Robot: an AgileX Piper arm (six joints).
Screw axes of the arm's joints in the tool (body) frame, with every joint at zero. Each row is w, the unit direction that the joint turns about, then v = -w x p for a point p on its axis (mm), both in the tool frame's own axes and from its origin. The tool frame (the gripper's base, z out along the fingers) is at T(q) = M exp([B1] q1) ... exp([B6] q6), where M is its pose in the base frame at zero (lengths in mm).
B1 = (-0.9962, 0, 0.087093, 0, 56.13, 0)
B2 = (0, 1, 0, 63.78, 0, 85.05)
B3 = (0, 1, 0, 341.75, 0, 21.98)
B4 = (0, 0, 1, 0, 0, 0)
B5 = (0, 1, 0, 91, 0, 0)
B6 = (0, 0, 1, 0, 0, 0)
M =
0.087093 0 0.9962 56.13
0 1 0 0
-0.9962 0 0.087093 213.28
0 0 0 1
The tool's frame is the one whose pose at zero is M.
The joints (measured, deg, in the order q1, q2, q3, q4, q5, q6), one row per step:
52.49 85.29 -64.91 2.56 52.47 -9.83
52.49 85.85 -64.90 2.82 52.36 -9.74
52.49 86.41 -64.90 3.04 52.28 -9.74
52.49 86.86 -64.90 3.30 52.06 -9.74
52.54 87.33 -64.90 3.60 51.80 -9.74
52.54 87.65 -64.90 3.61 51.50 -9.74
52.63 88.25 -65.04 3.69 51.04 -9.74
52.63 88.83 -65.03 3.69 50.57 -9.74
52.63 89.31 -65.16 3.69 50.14 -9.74
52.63 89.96 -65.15 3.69 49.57 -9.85
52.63 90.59 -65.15 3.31 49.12 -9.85
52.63 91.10 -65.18 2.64 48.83 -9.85
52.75 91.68 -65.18 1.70 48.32 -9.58
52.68 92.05 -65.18 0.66 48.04 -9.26
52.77 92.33 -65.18 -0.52 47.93 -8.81
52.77 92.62 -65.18 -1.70 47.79 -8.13
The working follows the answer.
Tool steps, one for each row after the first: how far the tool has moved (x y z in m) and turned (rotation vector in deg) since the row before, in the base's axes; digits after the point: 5 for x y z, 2 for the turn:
0.00075 0.00150 -0.00288 -0.20 0.51 -0.16
0.00076 0.00143 -0.00287 -0.25 0.46 -0.07
0.00066 0.00138 -0.00222 -0.03 0.33 -0.09
0.00047 0.00164 -0.00232 0.00 0.35 -0.05
0.00077 0.00099 -0.00153 -0.01 0.02 -0.02
0.00109 0.00233 -0.00226 0.04 0.05 0.04
0.00129 0.00164 -0.00291 -0.10 0.07 -0.03
0.00131 0.00167 -0.00173 0.06 -0.06 -0.03
0.00146 0.00184 -0.00328 -0.10 0.01 0.07
0.00166 0.00138 -0.00324 -0.37 -0.18 0.10
0.00165 0.00081 -0.00256 -0.53 -0.39 0.22
0.00160 0.00131 -0.00299 -0.54 -0.58 0.19
0.00203 -0.00003 -0.00194 -0.60 -0.63 0.01
0.00117 0.00007 -0.00151 -0.70 -0.64 0.11
0.00160 -0.00018 -0.00153 -0.63 -0.60 -0.19

Tool pose at each row, in the base's axes (x y z in m, rotation vector in deg; rounded; the steps above come from the unrounded poses):
0.17842 0.23773 0.27808 -81.19 137.40 14.39
0.17917 0.23923 0.27520 -81.18 137.99 14.51
0.17992 0.24067 0.27233 -81.30 138.52 14.55
0.18058 0.24204 0.27010 -81.28 138.86 14.75
0.18106 0.24368 0.26779 -81.28 139.17 15.01
0.18182 0.24467 0.26626 -81.26 139.20 15.00
0.18291 0.24700 0.26400 -81.30 139.21 15.10
0.18420 0.24864 0.26109 -81.32 139.32 15.03
0.18551 0.25030 0.25936 -81.26 139.27 15.04
0.18696 0.25215 0.25608 -81.38 139.28 14.95
0.18863 0.25353 0.25284 -81.63 139.24 14.40
0.19027 0.25434 0.25028 -82.05 139.03 13.53
0.19187 0.25565 0.24730 -82.39 138.69 12.48
0.19389 0.25562 0.24536 -82.51 138.45 11.30
0.19506 0.25569 0.24385 -82.79 138.16 10.00
0.19666 0.25551 0.24232 -82.68 138.08 8.75

